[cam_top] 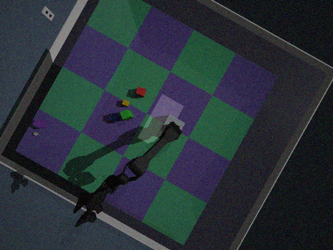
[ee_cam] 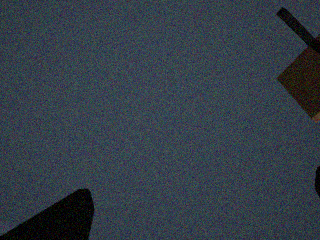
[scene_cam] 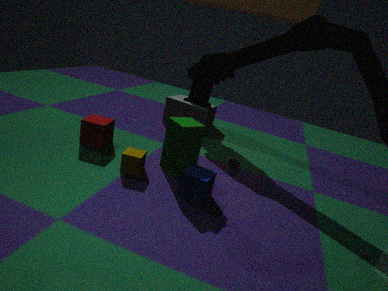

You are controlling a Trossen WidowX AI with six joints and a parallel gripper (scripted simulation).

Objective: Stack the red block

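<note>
Now: the red block 78 cm to the right of my gripper tip, 19 cm below it and 8 cm ahead of it. The rest, counted from my gripper tip: blue block (54 cm to the right, 20 cm below, 15 cm ahead); small yellow block (66 cm to the right, 20 cm below, 14 cm ahead).
</note>
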